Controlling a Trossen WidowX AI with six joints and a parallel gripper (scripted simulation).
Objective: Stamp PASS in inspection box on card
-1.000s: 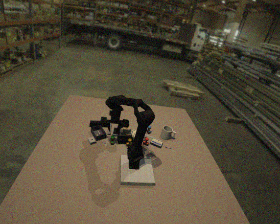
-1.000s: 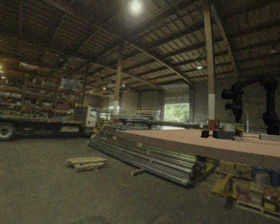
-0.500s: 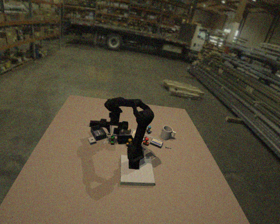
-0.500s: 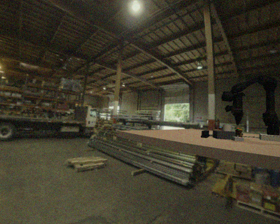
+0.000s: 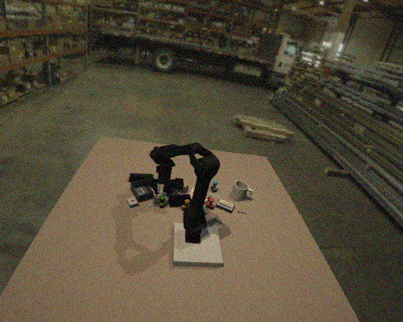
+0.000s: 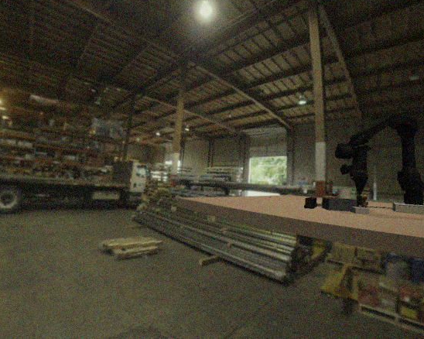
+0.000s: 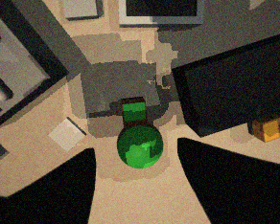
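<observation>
The green-knobbed stamp is 50 mm below my gripper tip. Also, from my gripper tip: yellow-knobbed stamp 10 mm behind, 130 mm to the right, 50 mm below; then black block 30 mm ahead, 100 mm to the right, 50 mm below; then ink pad 120 mm ahead, 30 mm to the right, 60 mm below.
</observation>
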